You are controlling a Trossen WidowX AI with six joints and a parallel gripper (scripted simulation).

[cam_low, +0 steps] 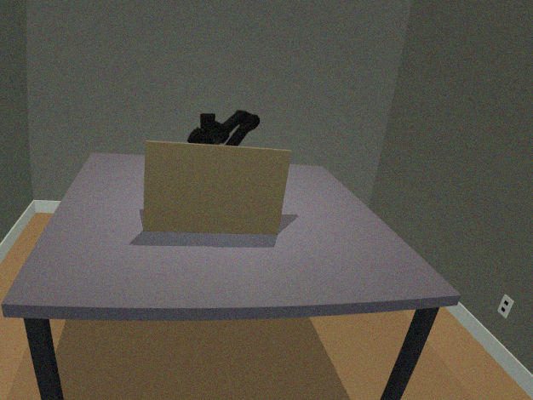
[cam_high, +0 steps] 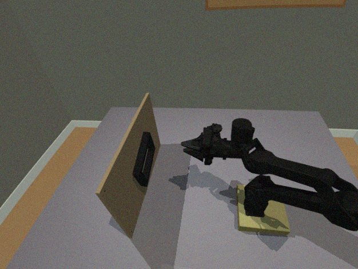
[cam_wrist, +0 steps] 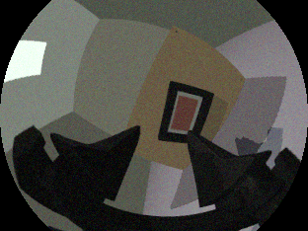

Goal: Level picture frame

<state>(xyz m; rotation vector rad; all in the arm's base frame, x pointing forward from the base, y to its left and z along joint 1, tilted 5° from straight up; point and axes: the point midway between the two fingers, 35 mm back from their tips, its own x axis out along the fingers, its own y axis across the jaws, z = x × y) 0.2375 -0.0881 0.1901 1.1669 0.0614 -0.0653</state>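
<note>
The black picture frame is 150 mm ahead of my gripper tip and 70 mm below it. The rest, counted from my gripper tip: tan wall board 160 mm ahead, 80 mm below.
</note>
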